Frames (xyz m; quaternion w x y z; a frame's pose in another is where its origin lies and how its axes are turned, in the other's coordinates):
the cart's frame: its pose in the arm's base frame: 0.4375 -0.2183 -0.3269 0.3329 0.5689 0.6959 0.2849
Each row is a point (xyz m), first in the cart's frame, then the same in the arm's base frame.
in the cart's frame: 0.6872 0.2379 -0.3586
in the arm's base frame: 0.2083 0.4951 -0.0172
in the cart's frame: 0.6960 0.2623 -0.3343
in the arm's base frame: 0.2410 0.5089 -0.0145
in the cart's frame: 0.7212 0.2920 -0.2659
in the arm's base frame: 0.3095 0.5405 -0.0371
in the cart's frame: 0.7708 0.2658 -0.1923
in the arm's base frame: 0.3451 0.5855 -0.1096
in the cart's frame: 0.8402 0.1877 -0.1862
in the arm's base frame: 0.2938 0.6388 -0.1836
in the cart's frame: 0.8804 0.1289 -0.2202
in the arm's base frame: 0.2264 0.6665 -0.2139
